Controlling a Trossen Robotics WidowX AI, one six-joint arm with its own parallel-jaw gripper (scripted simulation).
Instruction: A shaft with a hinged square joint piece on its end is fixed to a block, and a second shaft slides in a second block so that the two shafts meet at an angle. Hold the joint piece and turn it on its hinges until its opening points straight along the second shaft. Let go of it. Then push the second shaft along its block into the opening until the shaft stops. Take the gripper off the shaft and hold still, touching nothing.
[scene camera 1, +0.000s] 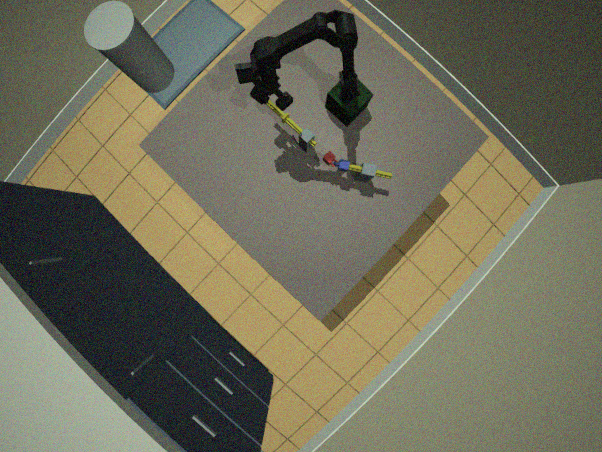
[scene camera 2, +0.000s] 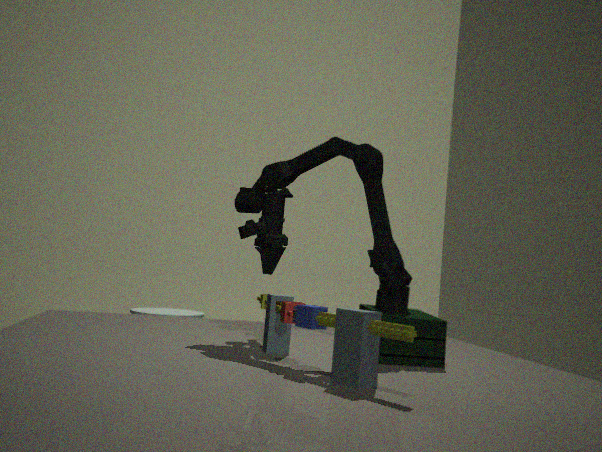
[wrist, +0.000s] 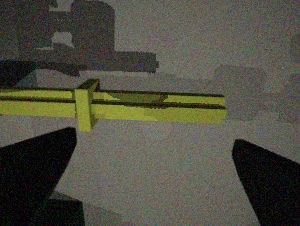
Labels:
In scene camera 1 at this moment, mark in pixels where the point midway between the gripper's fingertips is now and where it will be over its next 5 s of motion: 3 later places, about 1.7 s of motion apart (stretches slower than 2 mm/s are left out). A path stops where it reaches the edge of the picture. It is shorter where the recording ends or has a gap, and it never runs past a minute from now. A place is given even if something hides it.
The gripper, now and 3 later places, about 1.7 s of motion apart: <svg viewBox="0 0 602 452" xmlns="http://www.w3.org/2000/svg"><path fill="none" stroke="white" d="M274 101L274 108L276 113L286 122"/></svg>

